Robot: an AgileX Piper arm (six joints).
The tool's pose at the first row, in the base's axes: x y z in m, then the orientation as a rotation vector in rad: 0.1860, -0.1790, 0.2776, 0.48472, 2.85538, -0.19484
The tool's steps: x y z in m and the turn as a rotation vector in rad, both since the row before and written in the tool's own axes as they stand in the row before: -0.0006, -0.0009, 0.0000, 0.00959, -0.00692, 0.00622; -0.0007, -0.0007, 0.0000, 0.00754, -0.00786, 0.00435; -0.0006, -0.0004, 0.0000, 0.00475, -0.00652, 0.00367; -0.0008, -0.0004, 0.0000, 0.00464, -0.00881, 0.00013; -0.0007, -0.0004, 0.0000, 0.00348, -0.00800, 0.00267; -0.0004, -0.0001, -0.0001, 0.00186, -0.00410, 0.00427; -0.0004, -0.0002, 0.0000, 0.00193, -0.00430, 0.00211; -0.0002, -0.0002, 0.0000, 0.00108, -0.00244, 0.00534; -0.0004, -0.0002, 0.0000, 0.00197, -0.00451, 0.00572; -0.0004, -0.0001, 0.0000, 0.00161, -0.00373, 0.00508; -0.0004, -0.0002, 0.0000, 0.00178, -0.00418, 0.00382; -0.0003, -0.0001, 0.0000, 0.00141, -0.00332, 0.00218; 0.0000, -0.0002, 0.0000, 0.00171, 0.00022, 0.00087; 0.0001, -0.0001, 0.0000, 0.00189, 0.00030, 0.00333; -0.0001, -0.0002, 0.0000, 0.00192, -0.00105, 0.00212
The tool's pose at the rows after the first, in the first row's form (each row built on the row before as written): 0.1862, -0.1800, 0.2778, 0.49380, 2.84712, -0.20879; 0.1866, -0.1809, 0.2781, 0.49955, 2.83838, -0.22027; 0.1870, -0.1815, 0.2783, 0.50407, 2.83103, -0.22759; 0.1876, -0.1821, 0.2786, 0.50300, 2.82255, -0.23583; 0.1881, -0.1827, 0.2788, 0.50543, 2.81401, -0.24173; 0.1884, -0.1829, 0.2790, 0.51073, 2.80870, -0.24427; 0.1887, -0.1832, 0.2791, 0.51297, 2.80389, -0.24738; 0.1888, -0.1834, 0.2792, 0.51998, 2.79981, -0.24826; 0.1891, -0.1837, 0.2793, 0.52716, 2.79360, -0.25071; 0.1894, -0.1839, 0.2794, 0.53355, 2.78833, -0.25262; 0.1897, -0.1842, 0.2795, 0.53811, 2.78304, -0.25513; 0.1899, -0.1844, 0.2796, 0.54054, 2.77912, -0.25730; 0.1898, -0.1846, 0.2796, 0.54221, 2.77907, -0.25946; 0.1897, -0.1847, 0.2796, 0.54733, 2.77825, -0.26132; 0.1897, -0.1849, 0.2797, 0.55042, 2.77654, -0.26376
